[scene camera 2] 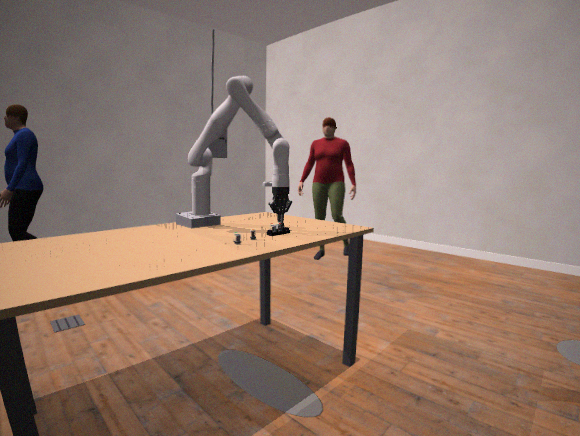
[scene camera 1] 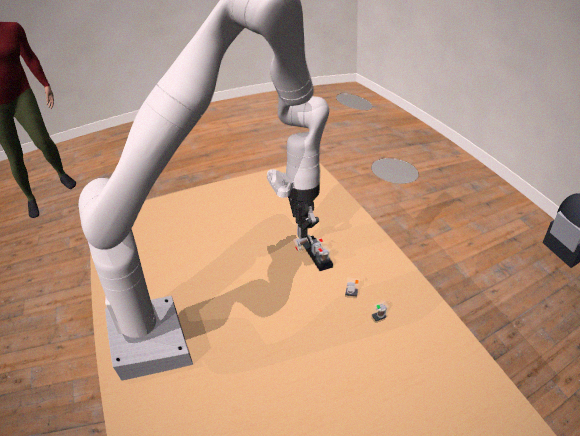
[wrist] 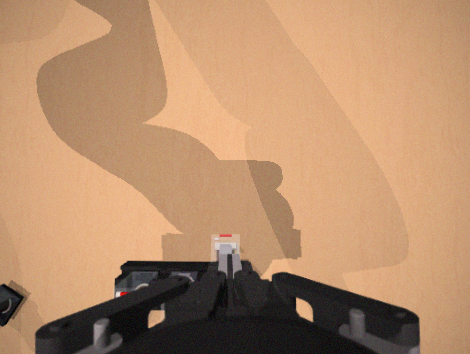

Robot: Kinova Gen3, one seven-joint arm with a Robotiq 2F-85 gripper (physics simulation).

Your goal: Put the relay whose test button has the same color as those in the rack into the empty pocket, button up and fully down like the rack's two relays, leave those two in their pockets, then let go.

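Frame: origin at the arm's base, x ahead, y left, z up, level; metres.
Seen in the pictures: gripper, fingertip midpoint: (scene camera 2: 280, 222) (scene camera 1: 302, 236) (wrist: 229, 268); arm's base, link origin: (scene camera 2: 201, 213) (scene camera 1: 136, 321).
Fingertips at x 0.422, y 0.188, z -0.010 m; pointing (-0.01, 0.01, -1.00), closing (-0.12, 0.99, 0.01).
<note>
Offsets run from my fingertips to a thing's top centre. Level surfaces: height alone.
The black rack @(0.029 m ahead, 0.033 m right, 0.019 m down) (scene camera 1: 325, 266) (scene camera 2: 272, 233) (wrist: 165, 263) stands on the table. Two clear relays with red buttons, one @(0.032 m ahead, 0.065 m right, 0.006 m up) (wrist: 141, 278) at the wrist view's left and a middle one (wrist: 183, 276), sit in it, partly covered by the gripper. A third red-button relay @(0.002 m ahead, 0.003 m right, 0.001 m up) (scene camera 1: 301, 245) (wrist: 218, 246) is at the rack's far end, under the fingertips. It sticks out past the rack's long edge and looks tilted; its base is hidden. My gripper (scene camera 1: 301, 239) (scene camera 2: 280, 226) (wrist: 229, 268) is shut with nothing between its fingers, its tips at that relay's top.
An orange-button relay @(0.060 m ahead, 0.183 m right, 0.002 m up) (scene camera 1: 351, 288) (scene camera 2: 253, 234) and a green-button relay @(0.091 m ahead, 0.273 m right, 0.002 m up) (scene camera 1: 381, 312) (scene camera 2: 237, 239) stand apart on the table @(0.042 m down) (scene camera 1: 280, 390) (scene camera 2: 125, 260), off the rack's near end. The arm's base (scene camera 1: 150, 357) (scene camera 2: 197, 220) is bolted down. People stand beyond the table.
</note>
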